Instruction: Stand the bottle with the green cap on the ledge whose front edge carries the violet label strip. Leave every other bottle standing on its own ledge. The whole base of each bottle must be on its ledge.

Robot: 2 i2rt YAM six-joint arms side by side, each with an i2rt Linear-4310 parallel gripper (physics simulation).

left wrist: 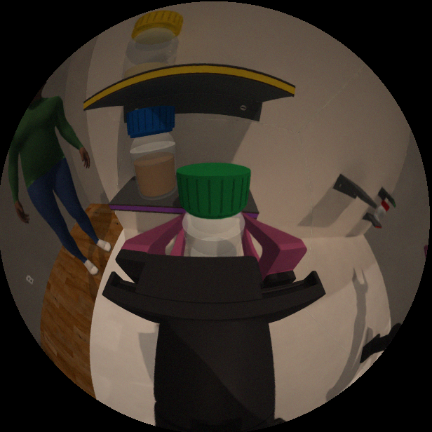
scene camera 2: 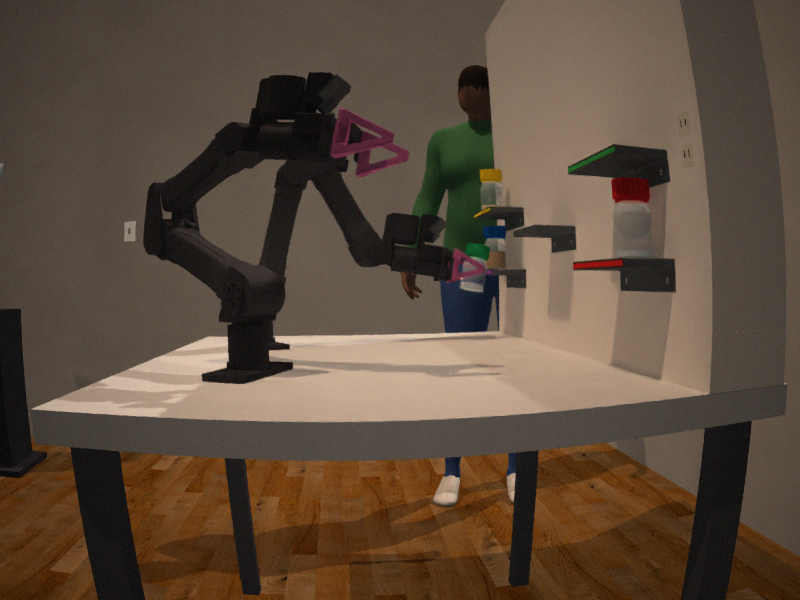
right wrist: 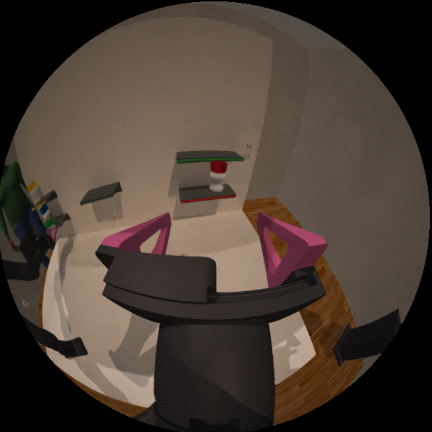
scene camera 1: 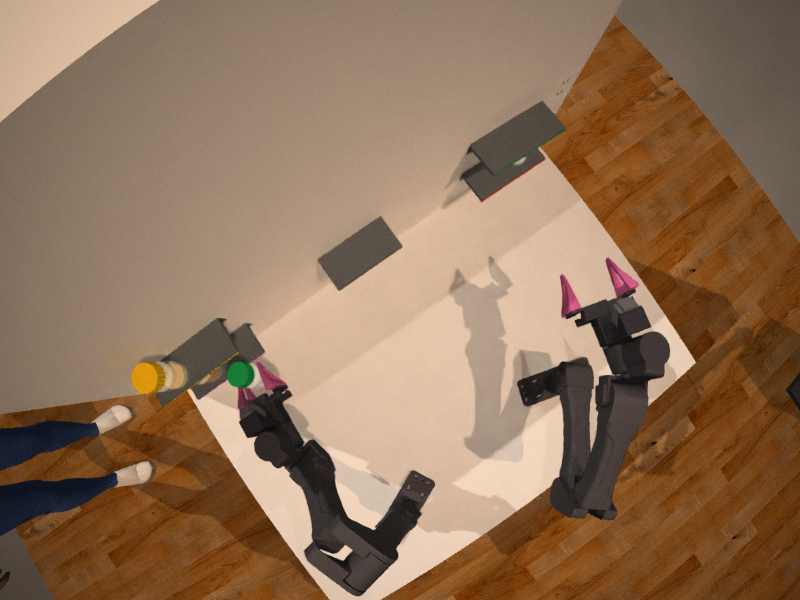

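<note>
The left wrist view takes in the left gripper, while the right wrist view has the right gripper. In scene camera 1 the left gripper and the right gripper both appear. The pictures also show a yellow-capped bottle, a green-capped bottle and a violet-strip ledge.
</note>
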